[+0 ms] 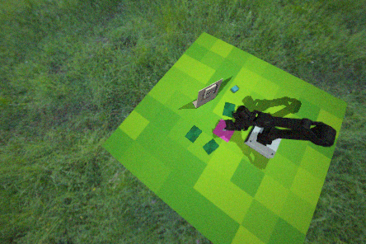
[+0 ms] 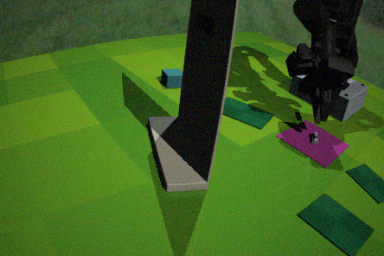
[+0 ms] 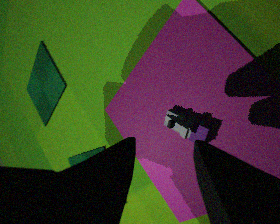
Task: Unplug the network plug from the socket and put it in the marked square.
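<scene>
Now: gripper tip 40 mm above the magenta marked square and 10 mm to the right of it. The rest, counted from my gripper tip: upright panel 220 mm ahead, 120 mm to the right, 80 mm above.
</scene>
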